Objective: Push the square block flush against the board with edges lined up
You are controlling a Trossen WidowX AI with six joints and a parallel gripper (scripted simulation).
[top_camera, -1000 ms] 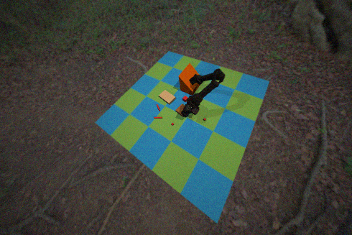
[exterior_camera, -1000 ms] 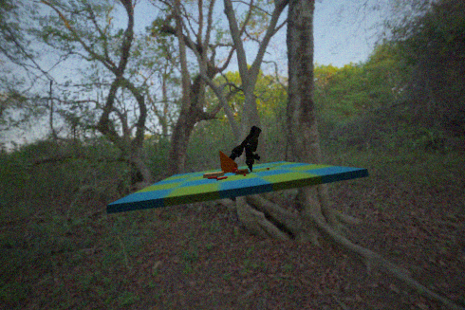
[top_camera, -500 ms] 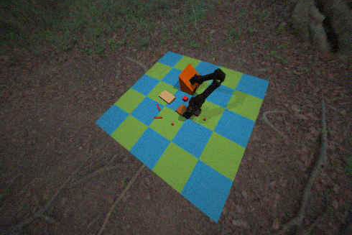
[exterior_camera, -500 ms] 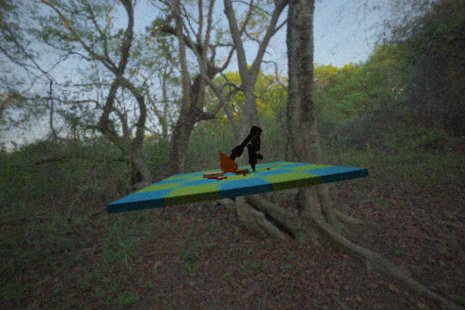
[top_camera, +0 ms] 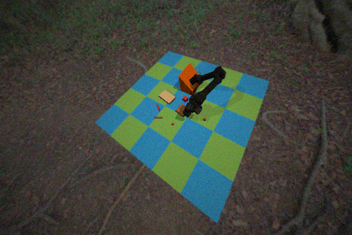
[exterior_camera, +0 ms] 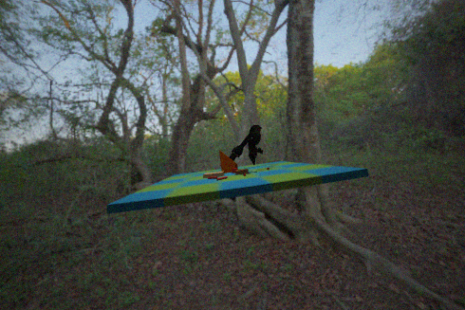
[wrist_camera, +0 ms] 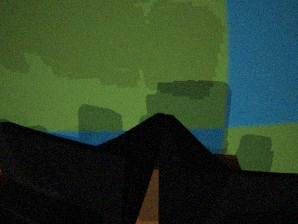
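The square block is 11 cm to the right of my gripper tip, 4 cm below it and 2 cm ahead of it. Also, from my gripper tip: board (34 cm to the right, 4 cm below, 1 cm behind); small red cube (16 cm to the right, 10 cm behind, 3 cm below).
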